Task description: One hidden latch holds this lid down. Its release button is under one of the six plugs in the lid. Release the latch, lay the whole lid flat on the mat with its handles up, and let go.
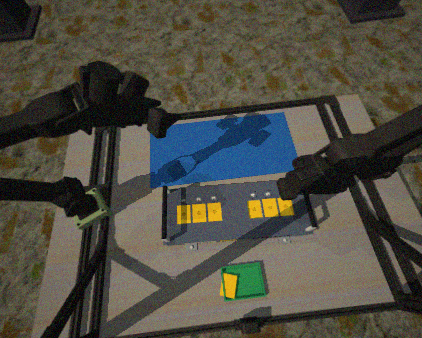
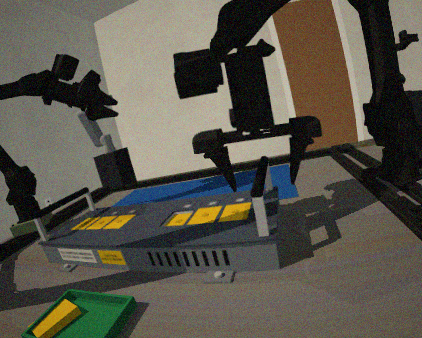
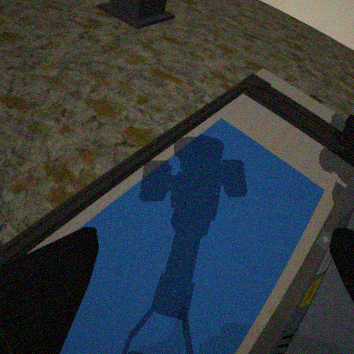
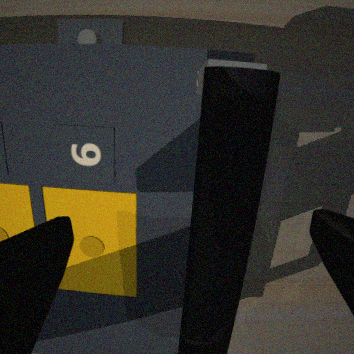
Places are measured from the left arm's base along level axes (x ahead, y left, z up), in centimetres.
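Where they show: left gripper, between the fingertips: (image 1: 170,109) (image 2: 117,109) (image 3: 215,239); right gripper, between the fingertips: (image 1: 300,194) (image 4: 193,225); left arm's base, origin of its link: (image 1: 86,207) (image 2: 30,217); right arm's base, origin of its link: (image 1: 365,173) (image 2: 401,177).
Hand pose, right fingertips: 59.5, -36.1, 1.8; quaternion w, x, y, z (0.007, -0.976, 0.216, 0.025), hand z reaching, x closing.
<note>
Things, the pixels of their top centre, and the offset from my right fingertips, as dx, dy, dz. "pt": a spot on its surface instead. Level surfaces: height alone.
- Plug 6, centre of its top: (image 4: 91,246) (image 2: 235,211) (image 1: 285,206) -5.4, -0.2, -2.2
- plug 4, centre of its top: (image 2: 178,220) (image 1: 254,209) -14.1, +4.7, -2.9
- black-topped right handle, a spot on its surface: (image 4: 225,200) pt +1.6, +2.3, +4.0
- left handle, a spot on its surface: (image 2: 61,202) (image 1: 166,214) pt -38.4, +17.3, +3.5
- blue mat, height of its surface: dz -6.9
- green tray, centre of its top: (image 2: 76,316) (image 1: 242,281) -29.8, -10.0, -5.4
- yellow block, centre of its top: (image 2: 51,314) (image 1: 228,285) -33.8, -8.6, -5.4
The grey lid (image 1: 235,200) (image 2: 150,212) (image 4: 160,90) sits level on its housing, with two rows of three yellow plugs. Plug 6 (image 4: 95,215) shows near the right handle; plug 4 (image 1: 255,209) (image 2: 179,219) looks slightly low in its opening. The black-topped right handle (image 2: 260,177) (image 4: 225,200) stands between the fingers of my open right gripper (image 1: 286,191) (image 2: 264,186) (image 4: 193,225), apparently still below the tips. The left handle (image 1: 164,212) (image 2: 61,202) is free. My left gripper (image 1: 159,122) (image 2: 116,109) (image 3: 215,239) is open and empty, high above the blue mat (image 1: 270,155) (image 3: 280,200).
A green tray (image 1: 252,285) (image 2: 112,312) lies in front of the housing, with a yellow block (image 1: 229,286) (image 2: 57,317) leaning in it. A pale green bracket (image 1: 105,206) is at the left. Dark frame rails (image 1: 250,108) run around the table.
</note>
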